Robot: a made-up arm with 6 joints.
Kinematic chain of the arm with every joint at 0, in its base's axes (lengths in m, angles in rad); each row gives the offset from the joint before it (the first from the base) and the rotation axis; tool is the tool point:
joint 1: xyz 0 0 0.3 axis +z
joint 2: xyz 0 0 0 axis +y
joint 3: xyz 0 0 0.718 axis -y
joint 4: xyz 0 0 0 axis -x
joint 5: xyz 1.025 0 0 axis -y
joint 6: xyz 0 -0.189 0 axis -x
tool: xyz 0 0 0
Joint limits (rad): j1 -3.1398..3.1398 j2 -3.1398..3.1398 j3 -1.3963..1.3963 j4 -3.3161..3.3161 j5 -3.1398..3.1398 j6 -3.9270..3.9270
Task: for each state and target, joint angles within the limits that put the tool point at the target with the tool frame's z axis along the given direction. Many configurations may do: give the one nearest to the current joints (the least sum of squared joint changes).
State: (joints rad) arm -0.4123 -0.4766 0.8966 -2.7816 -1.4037 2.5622
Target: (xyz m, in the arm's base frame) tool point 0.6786 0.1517 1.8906 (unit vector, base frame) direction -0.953 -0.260 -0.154
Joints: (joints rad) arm -0.0303 0.2258 1.3500 -2.7165 -0.7420 2.5141
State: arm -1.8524 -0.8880 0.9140 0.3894 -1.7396 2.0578
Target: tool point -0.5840 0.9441 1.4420 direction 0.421 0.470 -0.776
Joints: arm -1.1864 -1.2887 0.7122 -0.1330 -2.2701 2.4499
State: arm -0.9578 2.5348 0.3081 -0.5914 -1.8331 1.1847
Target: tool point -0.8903 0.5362 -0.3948 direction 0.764 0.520 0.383
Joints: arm -0.7081 3.1378 -0.1032 0.4303 -1.5898 1.7751
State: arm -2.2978 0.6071 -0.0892 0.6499 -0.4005 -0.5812
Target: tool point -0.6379 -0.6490 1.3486 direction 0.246 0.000 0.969
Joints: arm -2.1901 -0.1087 0.1013 0.7149 -0.0716 -0.5117
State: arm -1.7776 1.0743 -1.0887 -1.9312 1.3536 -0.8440
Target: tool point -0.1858 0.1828 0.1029 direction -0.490 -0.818 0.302
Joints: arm -0.9511 0.9723 -1.3761 -1.3300 0.5100 -0.1509
